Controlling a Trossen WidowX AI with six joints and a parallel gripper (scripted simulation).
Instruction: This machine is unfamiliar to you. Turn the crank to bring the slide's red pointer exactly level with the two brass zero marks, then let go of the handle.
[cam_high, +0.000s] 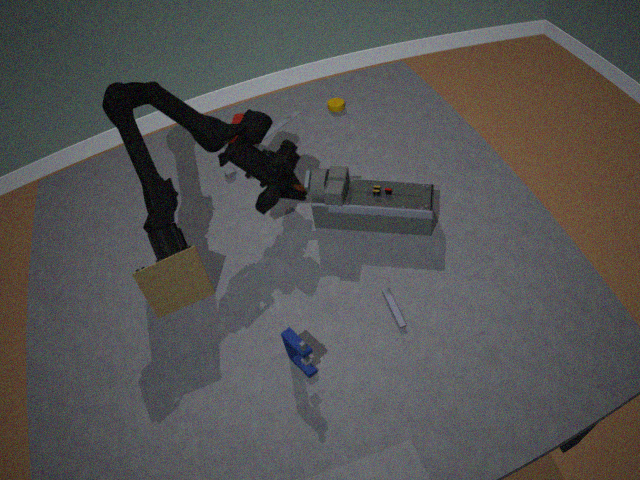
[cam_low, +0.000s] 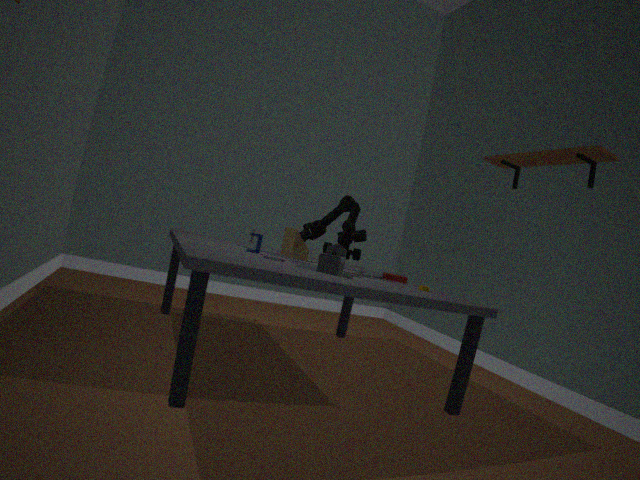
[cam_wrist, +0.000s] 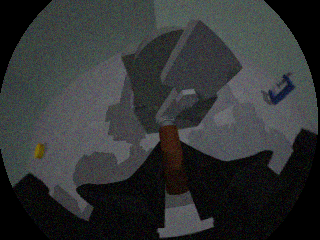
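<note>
Right now the brown crank handle is 20 mm behind my gripper tip, 10 mm to the left of it and 30 mm above it. From my gripper tip the other things lie so: grey bar (60 mm ahead, 340 mm to the right, 30 mm below); red pointer (160 mm ahead, 110 mm to the right, 50 mm above); small grey block (140 mm behind, 210 mm to the left, 30 mm below).
</note>
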